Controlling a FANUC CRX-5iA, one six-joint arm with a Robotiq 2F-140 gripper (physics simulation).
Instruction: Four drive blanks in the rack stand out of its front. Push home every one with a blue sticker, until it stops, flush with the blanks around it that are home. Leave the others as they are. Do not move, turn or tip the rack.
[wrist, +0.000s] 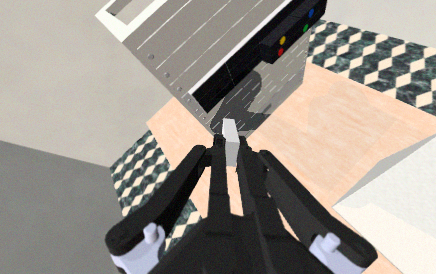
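The rack (200, 50) fills the upper middle of the wrist view, slanted by the camera angle, with a dark row of drive blanks (212, 95) across its front. At the row's right part, blanks stand out: one with a blue sticker (311, 13), one with a green sticker (305, 28), one with a yellow sticker (283, 40) and one with a red sticker (280, 52). The seams between them are hard to see. My gripper (227, 128) is shut, with a pale grey block-like piece at its fingertips. It is apart from the standing-out blanks, below and left of them in the view.
The rack stands on a wooden surface (345, 120). Green-and-cream patterned flooring (145, 172) (390, 75) shows at the left and upper right. A white block-like object (400, 185) is at the lower right. A dark shadow falls on the rack's front near the fingertips.
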